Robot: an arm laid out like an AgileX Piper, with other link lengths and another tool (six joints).
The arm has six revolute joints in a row. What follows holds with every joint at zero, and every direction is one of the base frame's.
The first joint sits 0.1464 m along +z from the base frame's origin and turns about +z.
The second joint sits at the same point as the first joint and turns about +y.
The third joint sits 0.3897 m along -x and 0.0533 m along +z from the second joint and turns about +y.
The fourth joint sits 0.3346 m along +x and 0.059 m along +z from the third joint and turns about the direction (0.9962, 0, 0.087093).
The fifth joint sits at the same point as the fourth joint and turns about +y.
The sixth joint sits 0.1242 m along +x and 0.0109 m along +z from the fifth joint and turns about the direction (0.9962, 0, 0.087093).
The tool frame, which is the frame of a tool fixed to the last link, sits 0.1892 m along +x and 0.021 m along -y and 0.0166 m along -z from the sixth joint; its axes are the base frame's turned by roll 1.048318, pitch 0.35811 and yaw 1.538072 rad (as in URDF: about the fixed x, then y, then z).
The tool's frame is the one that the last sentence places.
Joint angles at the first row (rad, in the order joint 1, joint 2, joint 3, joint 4, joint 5, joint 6):
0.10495 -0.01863 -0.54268 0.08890 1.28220 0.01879
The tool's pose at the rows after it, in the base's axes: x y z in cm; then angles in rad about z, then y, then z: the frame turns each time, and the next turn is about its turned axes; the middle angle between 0 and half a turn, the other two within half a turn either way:
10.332 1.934 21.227 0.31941 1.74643 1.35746
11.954 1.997 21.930 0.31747 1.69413 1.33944
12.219 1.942 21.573 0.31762 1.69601 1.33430
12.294 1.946 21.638 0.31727 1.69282 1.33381
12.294 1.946 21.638 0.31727 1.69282 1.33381
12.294 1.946 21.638 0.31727 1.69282 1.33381
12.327 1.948 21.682 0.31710 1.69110 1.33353
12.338 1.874 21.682 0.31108 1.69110 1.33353
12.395 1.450 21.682 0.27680 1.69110 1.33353
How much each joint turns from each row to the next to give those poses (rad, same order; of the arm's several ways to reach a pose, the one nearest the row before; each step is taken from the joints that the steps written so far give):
-0.00004 0.00000 0.01896 0.00609 -0.05476 -0.00612
0.00006 0.00000 0.02454 -0.00004 -0.07868 -0.01265
-0.00002 -0.00002 0.01271 -0.00180 -0.01152 -0.00528
0.00003 0.00003 0.00060 -0.00003 -0.00388 0.00002
0.00000 0.00000 0.00000 0.00000 0.00000 0.00000
0.00000 0.00000 0.00000 0.00000 0.00000 0.00000
-0.00002 0.00000 -0.00001 0.00002 -0.00174 -0.00002
-0.00604 -0.00001 0.00000 0.00002 0.00002 -0.00002
-0.03428 0.00000 0.00000 0.00000 0.00000 0.00001

